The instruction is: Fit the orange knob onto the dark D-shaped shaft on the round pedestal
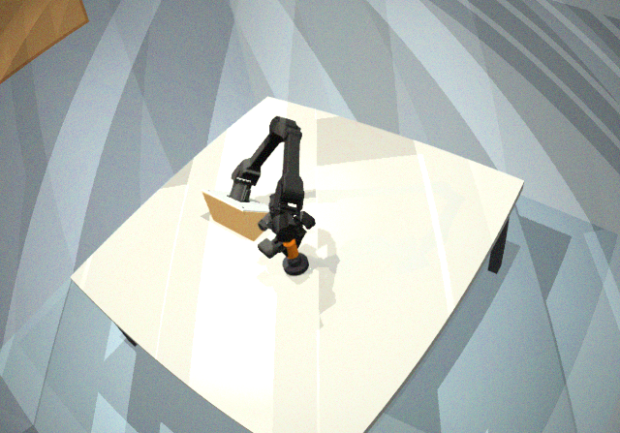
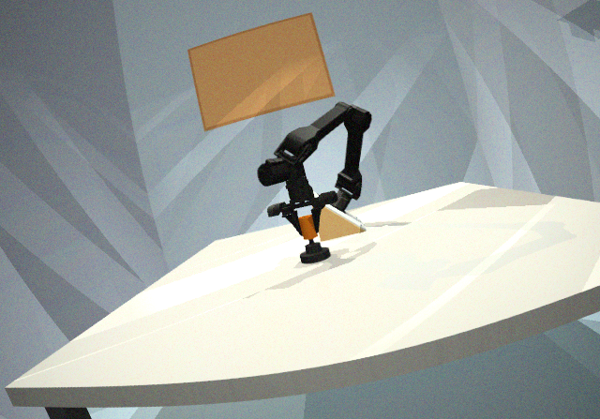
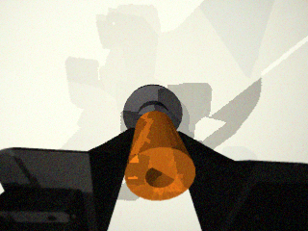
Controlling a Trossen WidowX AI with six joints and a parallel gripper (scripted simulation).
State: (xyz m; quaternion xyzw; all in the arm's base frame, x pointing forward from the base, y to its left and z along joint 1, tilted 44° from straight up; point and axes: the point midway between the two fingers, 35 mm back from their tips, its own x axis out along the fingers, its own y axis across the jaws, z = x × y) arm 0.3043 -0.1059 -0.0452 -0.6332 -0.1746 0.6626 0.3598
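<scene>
Now: gripper tip 20 mm below the orange knob. Also, from my gripper tip: round dark pedestal (40 mm below).
</scene>
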